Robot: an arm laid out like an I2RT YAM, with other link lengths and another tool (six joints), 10 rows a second.
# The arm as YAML. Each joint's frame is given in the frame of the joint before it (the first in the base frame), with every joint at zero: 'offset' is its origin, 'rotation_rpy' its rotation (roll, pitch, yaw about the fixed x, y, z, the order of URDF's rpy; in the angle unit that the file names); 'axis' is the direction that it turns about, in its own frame. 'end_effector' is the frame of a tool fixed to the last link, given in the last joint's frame.
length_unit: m
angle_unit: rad
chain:
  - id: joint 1
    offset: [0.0, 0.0, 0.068]
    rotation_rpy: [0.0, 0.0, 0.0]
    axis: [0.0, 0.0, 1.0]
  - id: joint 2
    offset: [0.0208, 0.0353, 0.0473]
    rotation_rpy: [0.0, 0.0, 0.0]
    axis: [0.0, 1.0, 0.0]
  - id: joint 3
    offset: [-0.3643, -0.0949, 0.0]
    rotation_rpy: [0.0, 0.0, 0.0]
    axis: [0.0, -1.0, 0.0]
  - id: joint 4
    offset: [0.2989, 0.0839, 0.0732]
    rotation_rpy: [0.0, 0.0, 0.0]
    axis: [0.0, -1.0, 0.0]
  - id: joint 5
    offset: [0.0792, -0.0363, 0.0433]
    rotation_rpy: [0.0, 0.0, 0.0]
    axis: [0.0, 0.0, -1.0]
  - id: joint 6
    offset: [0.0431, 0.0, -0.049]
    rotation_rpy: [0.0, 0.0, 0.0]
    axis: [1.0, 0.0, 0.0]
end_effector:
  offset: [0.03, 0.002, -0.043]
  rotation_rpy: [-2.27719, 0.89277, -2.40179]
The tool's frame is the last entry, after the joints.
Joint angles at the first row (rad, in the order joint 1, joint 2, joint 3, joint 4, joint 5, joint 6):
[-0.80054, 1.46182, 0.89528, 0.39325, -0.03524, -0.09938]
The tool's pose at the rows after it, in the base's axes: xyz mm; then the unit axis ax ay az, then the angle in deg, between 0 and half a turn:
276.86 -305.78 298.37 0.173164 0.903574 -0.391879 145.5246
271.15 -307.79 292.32 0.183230 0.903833 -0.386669 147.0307
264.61 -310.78 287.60 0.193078 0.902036 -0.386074 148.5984
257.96 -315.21 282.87 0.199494 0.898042 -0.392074 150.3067
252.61 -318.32 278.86 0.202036 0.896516 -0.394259 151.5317
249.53 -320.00 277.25 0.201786 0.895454 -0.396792 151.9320
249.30 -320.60 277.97 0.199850 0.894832 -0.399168 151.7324
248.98 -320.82 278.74 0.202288 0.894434 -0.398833 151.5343
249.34 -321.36 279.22 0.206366 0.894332 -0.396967 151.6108
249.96 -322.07 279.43 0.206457 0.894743 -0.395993 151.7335
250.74 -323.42 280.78 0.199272 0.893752 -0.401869 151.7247
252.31 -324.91 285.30 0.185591 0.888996 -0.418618 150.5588
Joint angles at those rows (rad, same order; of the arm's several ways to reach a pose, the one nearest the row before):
[-0.80521, 1.46339, 0.88307, 0.39117, -0.02746, -0.09971]
[-0.81712, 1.46493, 0.87513, 0.37656, -0.01614, -0.09511]
[-0.83105, 1.46570, 0.86832, 0.36548, -0.00194, -0.09729]
[-0.84589, 1.46944, 0.86065, 0.36490, 0.01426, -0.11309]
[-0.85877, 1.47234, 0.85462, 0.36203, 0.01877, -0.12496]
[-0.86667, 1.47262, 0.84983, 0.36562, 0.01690, -0.13341]
[-0.86833, 1.47223, 0.84942, 0.37103, 0.01289, -0.13767]
[-0.86975, 1.47104, 0.84983, 0.37220, 0.01304, -0.13302]
[-0.86975, 1.47261, 0.85411, 0.36704, 0.01803, -0.12617]
[-0.86969, 1.47534, 0.85863, 0.36231, 0.01838, -0.12577]
[-0.86956, 1.47760, 0.86208, 0.36759, 0.01340, -0.14196]
[-0.86858, 1.47568, 0.85906, 0.40358, -0.00097, -0.17027]

